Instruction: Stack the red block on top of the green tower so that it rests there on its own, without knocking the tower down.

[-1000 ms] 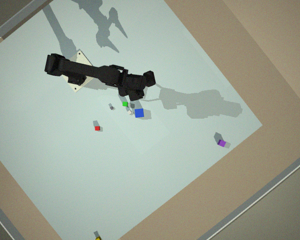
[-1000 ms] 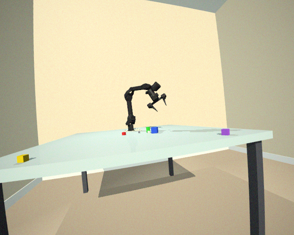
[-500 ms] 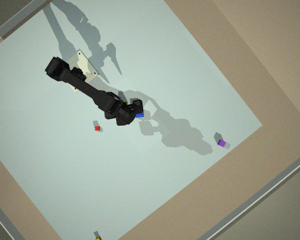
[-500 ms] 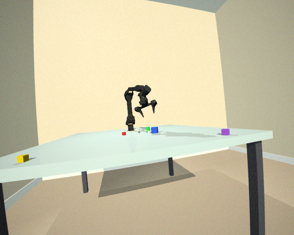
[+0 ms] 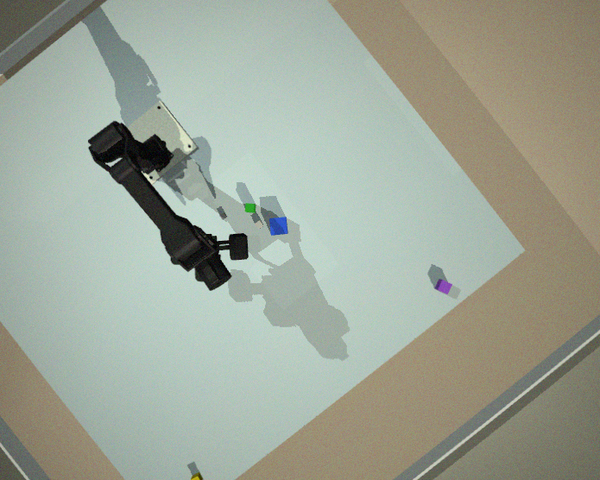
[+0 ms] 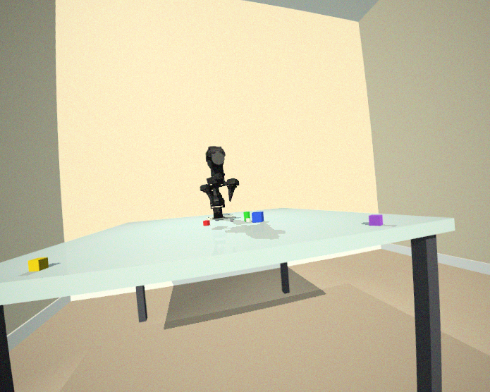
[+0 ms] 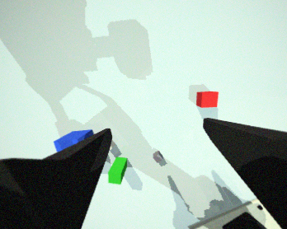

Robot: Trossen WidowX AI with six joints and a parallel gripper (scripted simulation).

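My gripper tip is 9 cm above the red block, 7 cm to the left of it and 5 cm past it. Round my gripper tip: green block (14 cm to the left, 7 cm below, 2 cm behind); small white cube (12 cm to the left, 9 cm below, 2 cm ahead); small grey cube (10 cm below, 7 cm to the left, 7 cm behind).
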